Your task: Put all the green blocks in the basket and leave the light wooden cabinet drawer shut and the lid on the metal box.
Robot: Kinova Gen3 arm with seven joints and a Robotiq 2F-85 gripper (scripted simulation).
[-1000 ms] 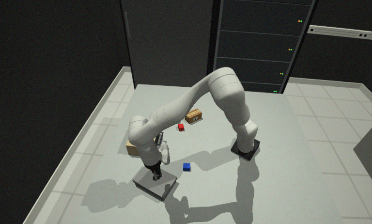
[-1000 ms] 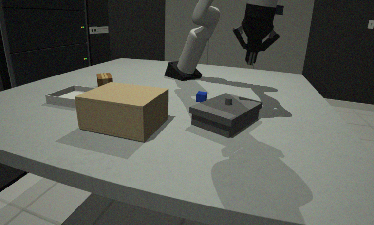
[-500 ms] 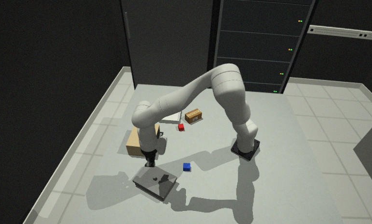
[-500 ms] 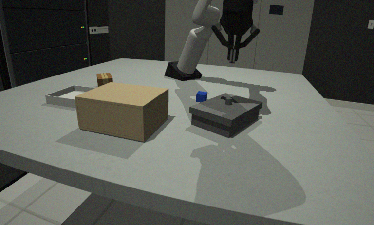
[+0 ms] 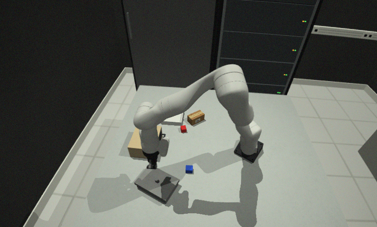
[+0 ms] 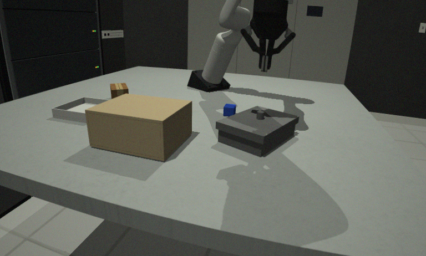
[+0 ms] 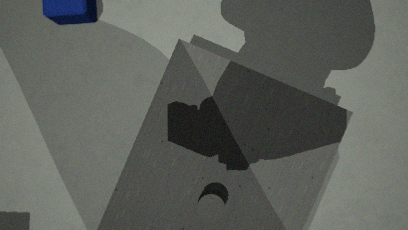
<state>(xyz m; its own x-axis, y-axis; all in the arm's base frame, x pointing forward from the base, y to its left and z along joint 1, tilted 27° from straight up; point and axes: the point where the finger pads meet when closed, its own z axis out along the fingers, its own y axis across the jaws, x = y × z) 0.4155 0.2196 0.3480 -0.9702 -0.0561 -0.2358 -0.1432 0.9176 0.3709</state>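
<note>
Now: the lid 14 cm below my hand. Round my hand: light wooden cabinet 24 cm to the right, 15 cm below, 15 cm ahead; cabinet drawer 24 cm to the right, 15 cm below, 14 cm ahead; red block 43 cm to the right, 17 cm below, 3 cm behind.
</note>
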